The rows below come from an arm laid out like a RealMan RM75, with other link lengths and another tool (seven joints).
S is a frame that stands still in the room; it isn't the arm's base.
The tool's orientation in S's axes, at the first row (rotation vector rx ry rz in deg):
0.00, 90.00, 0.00
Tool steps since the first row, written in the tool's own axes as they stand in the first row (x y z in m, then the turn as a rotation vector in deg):
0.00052, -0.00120, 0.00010, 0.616, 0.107, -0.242
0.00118, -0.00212, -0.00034, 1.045, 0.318, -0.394
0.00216, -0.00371, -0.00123, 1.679, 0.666, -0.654
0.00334, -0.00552, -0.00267, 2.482, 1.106, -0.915
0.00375, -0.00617, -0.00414, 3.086, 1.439, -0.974
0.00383, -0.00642, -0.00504, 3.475, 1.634, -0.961
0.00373, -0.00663, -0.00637, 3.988, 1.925, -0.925
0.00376, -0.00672, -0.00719, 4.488, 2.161, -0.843
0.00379, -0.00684, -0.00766, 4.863, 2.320, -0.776
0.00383, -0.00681, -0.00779, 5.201, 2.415, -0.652
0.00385, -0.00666, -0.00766, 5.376, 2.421, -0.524
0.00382, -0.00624, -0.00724, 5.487, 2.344, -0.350
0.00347, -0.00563, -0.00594, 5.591, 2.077, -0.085
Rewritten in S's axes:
0.00010, -0.00120, -0.00052, -0.242, 0.107, -0.616
-0.00034, -0.00212, -0.00118, -0.394, 0.318, -1.045
-0.00123, -0.00371, -0.00216, -0.654, 0.666, -1.679
-0.00267, -0.00552, -0.00334, -0.915, 1.106, -2.482
-0.00414, -0.00617, -0.00375, -0.974, 1.439, -3.086
-0.00504, -0.00642, -0.00383, -0.961, 1.634, -3.475
-0.00637, -0.00663, -0.00373, -0.925, 1.925, -3.988
-0.00719, -0.00672, -0.00376, -0.843, 2.161, -4.488
-0.00766, -0.00684, -0.00379, -0.776, 2.320, -4.863
-0.00779, -0.00681, -0.00383, -0.652, 2.415, -5.201
-0.00766, -0.00666, -0.00385, -0.524, 2.421, -5.376
-0.00724, -0.00624, -0.00382, -0.350, 2.344, -5.487
-0.00594, -0.00563, -0.00347, -0.085, 2.077, -5.591

